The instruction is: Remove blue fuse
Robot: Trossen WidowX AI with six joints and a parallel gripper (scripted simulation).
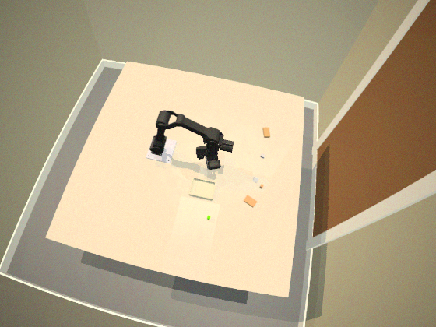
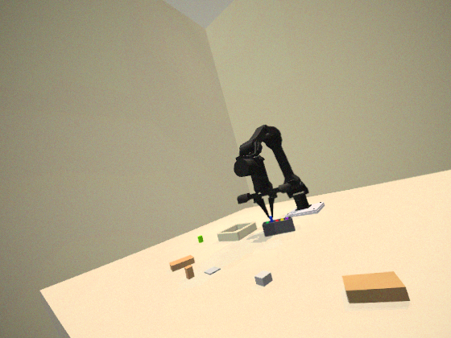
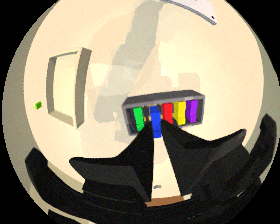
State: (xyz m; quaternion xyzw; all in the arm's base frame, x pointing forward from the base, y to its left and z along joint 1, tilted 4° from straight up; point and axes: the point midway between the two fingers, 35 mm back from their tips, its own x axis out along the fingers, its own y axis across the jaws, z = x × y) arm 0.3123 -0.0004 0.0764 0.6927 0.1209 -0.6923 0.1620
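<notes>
Right now the pale tray is 17 cm to the right of my gripper tip, 5 cm below it and 1 cm behind it. The rest, counted from my gripper tip: green cube 32 cm to the right, 6 cm ahead, 4 cm below; then grey cube 29 cm ahead, 12 cm to the left, 4 cm below; then blue fuse 1 cm below.
</notes>
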